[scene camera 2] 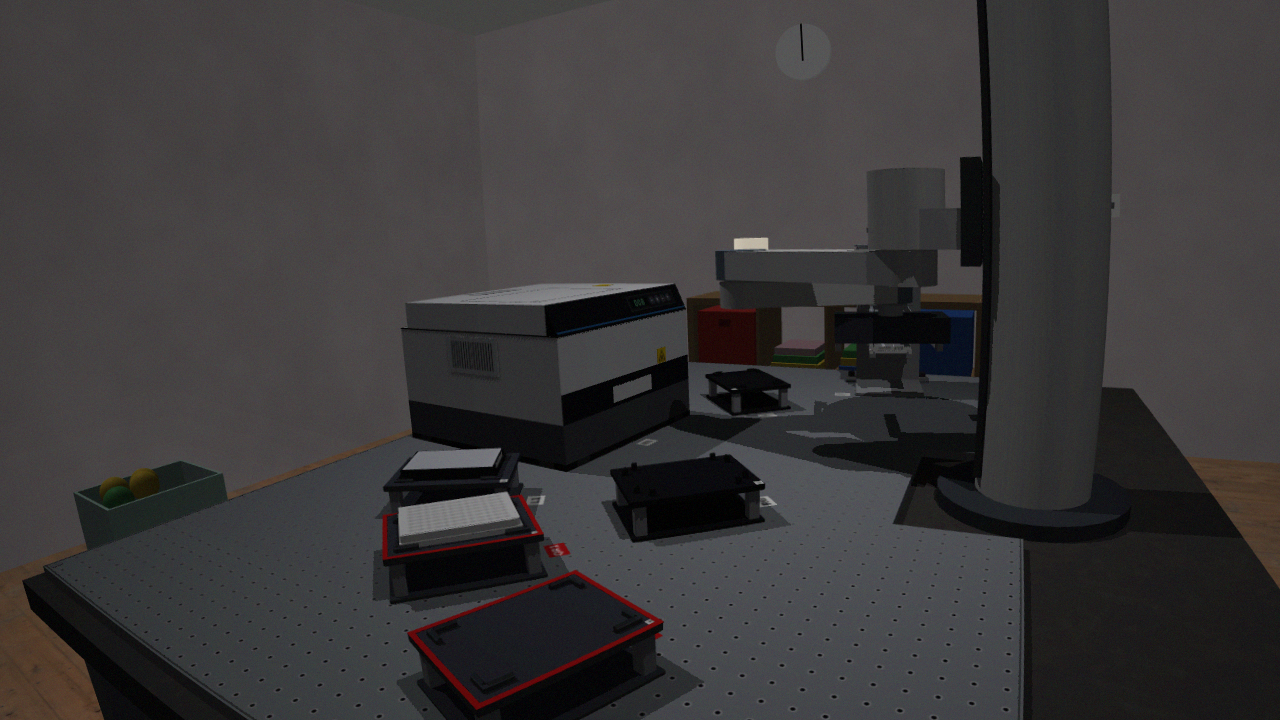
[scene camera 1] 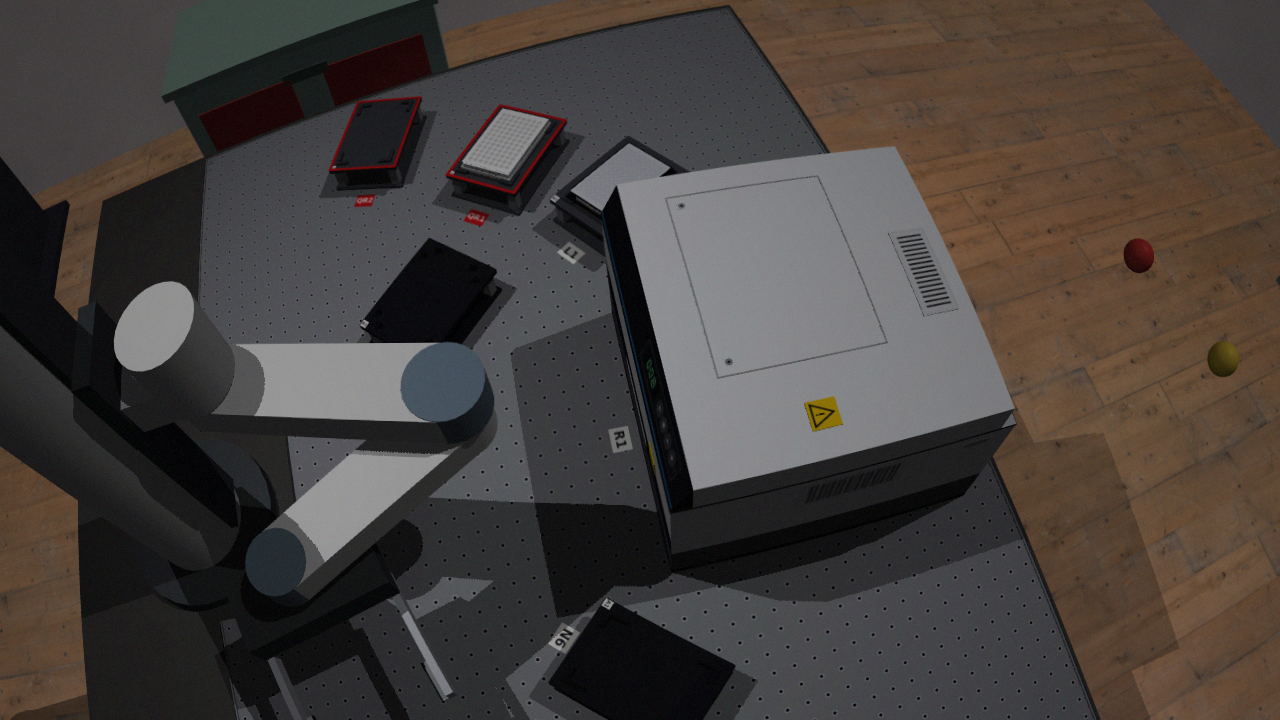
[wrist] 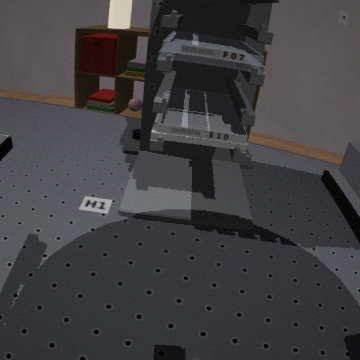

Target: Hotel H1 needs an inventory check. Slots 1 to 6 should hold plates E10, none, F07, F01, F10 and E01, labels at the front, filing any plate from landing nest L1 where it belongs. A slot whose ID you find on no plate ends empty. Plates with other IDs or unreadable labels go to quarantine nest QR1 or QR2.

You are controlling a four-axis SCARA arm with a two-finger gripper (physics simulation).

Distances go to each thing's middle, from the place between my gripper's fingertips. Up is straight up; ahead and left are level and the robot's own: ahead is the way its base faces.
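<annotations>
The black nest RG (scene camera 1: 429, 297) is 15 cm ahead of my hand, 56 cm to the left of it and 11 cm below it. I find the black nest N6 (scene camera 2: 754, 381) 1 cm to the left of my hand, 27 cm ahead of it and 11 cm below it. The black plate F01 (scene camera 1: 630, 163) is 44 cm ahead of my hand, 65 cm to the left of it and 10 cm below it; going by their middles, of the things named here the black plate F01 is the farthest from my hand. As for the clear plate F07 (wrist: 183, 46), it is 2 cm above my hand, 2 cm ahead of it and 19 cm to the right of it. Going by their middles, of the things named here the clear plate F07 is the nearest to my hand.
</annotations>
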